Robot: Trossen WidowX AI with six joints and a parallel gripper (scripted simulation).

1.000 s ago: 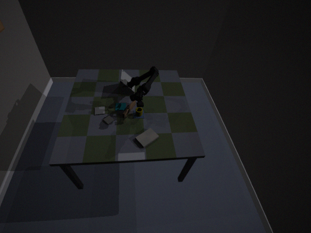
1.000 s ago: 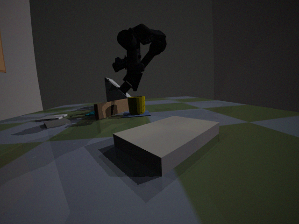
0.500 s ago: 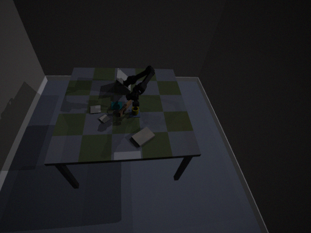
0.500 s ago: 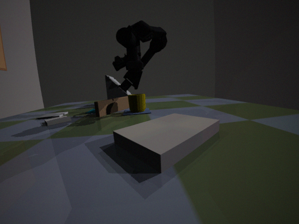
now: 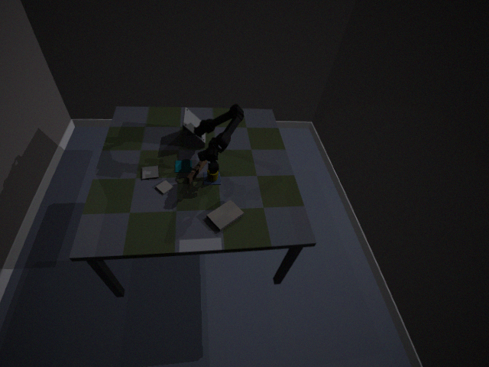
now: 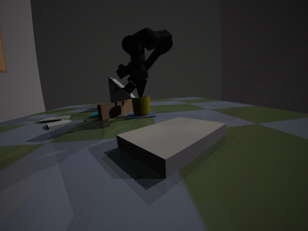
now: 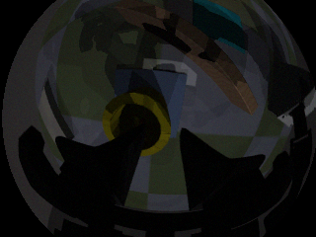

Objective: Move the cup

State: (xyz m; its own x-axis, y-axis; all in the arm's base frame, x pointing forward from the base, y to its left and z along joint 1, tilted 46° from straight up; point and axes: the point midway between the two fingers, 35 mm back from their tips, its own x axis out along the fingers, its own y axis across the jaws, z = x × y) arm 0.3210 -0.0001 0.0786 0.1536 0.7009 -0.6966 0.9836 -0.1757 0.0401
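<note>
Now: the yellow cup 2 cm ahead of my gripper tip and 3 cm below it. From my gripper tip the other things lie so: blue pad 3 cm ahead, 1 cm to the right, 8 cm below; wooden block 4 cm behind, 9 cm to the right, 5 cm below; teal pad 10 cm behind, 18 cm to the right, 8 cm below.
</note>
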